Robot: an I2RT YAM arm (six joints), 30 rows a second.
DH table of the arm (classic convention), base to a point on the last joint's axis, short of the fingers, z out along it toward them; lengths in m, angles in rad. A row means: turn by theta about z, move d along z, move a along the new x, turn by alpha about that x. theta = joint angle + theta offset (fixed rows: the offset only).
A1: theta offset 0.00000  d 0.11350  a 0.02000  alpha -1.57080
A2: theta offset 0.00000  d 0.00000  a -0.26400  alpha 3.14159
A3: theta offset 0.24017  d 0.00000  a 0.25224  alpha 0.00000
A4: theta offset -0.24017  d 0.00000  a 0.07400  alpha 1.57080
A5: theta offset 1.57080  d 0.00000  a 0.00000  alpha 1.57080
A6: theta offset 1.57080  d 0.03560  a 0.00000  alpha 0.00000
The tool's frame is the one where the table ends.
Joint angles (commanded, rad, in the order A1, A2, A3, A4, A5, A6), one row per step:
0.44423, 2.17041, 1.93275, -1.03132, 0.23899, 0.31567
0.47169, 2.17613, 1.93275, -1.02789, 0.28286, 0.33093
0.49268, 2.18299, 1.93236, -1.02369, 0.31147, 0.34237
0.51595, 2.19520, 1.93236, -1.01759, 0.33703, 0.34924
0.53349, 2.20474, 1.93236, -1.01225, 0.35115, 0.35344
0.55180, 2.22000, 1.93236, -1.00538, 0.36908, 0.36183
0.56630, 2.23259, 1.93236, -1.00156, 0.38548, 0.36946
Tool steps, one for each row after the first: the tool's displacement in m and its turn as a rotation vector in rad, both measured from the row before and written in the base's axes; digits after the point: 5 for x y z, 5 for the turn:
-0.00382, 0.01033, -0.00199, -0.03294, -0.01807, 0.00038
-0.00283, 0.00820, -0.00268, -0.02125, -0.01146, 0.00213
-0.00285, 0.00957, -0.00486, -0.02167, -0.00748, 0.00964
-0.00232, 0.00740, -0.00385, -0.01214, -0.00381, 0.00973
-0.00200, 0.00793, -0.00629, -0.01568, -0.00311, 0.00578
-0.00183, 0.00611, -0.00524, -0.01492, -0.00231, 0.00324

